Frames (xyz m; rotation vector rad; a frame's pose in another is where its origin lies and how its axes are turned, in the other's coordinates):
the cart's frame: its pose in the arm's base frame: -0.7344 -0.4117 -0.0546 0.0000 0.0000 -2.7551
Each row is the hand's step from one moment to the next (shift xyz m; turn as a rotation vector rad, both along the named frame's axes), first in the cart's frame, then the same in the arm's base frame.
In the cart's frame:
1: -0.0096 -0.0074 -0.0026 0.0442 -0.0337 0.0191
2: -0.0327 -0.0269 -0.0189 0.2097 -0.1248 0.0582
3: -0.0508 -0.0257 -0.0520 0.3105 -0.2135 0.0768
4: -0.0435 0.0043 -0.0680 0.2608 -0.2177 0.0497
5: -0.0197 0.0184 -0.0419 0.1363 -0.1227 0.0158
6: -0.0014 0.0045 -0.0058 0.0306 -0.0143 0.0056
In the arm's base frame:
1: 0.0061 0.0105 -0.0026 -0.0536 0.0146 0.0191
2: 0.0201 0.0372 -0.0189 -0.2413 0.0365 0.0582
3: 0.0374 0.0430 -0.0520 -0.3681 0.0807 0.0768
4: 0.0419 0.0124 -0.0680 -0.3236 0.1033 0.0497
5: 0.0252 -0.0096 -0.0419 -0.1725 0.0623 0.0158
6: 0.0030 -0.0036 -0.0058 -0.0337 0.0017 0.0056

